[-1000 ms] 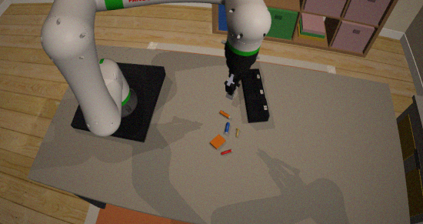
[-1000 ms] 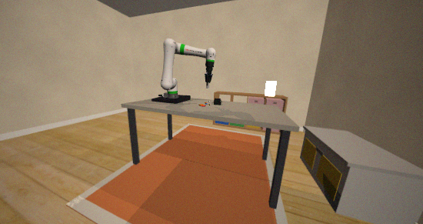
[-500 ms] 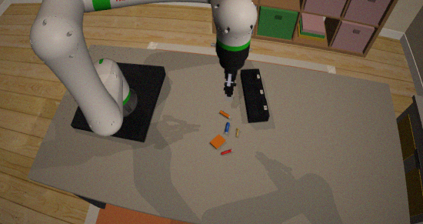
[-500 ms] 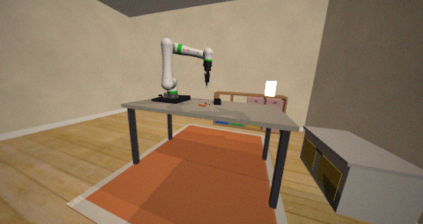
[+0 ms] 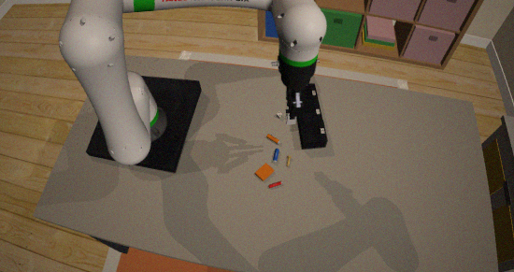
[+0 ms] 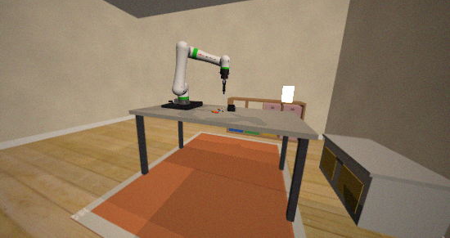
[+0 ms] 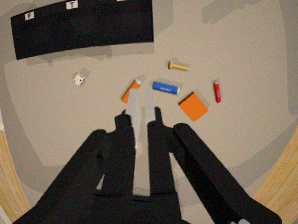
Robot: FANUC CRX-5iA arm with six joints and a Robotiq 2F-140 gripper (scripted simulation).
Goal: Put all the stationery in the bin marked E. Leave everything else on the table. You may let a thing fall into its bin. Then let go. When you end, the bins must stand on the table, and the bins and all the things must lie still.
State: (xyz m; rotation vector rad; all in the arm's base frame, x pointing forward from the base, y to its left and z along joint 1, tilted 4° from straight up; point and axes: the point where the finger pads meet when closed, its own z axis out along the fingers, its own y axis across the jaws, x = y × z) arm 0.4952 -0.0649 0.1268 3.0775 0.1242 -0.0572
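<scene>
Now: hand 16 cm above the long black bin, 11 cm to the right of it and 8 cm short of it. The rest, counted from my hand: orange marker (18 cm below, 5 cm behind, 2 cm to the left); blue cylinder (18 cm below, 4 cm to the right, 4 cm behind); small yellow piece (18 cm below, 6 cm to the right).
</scene>
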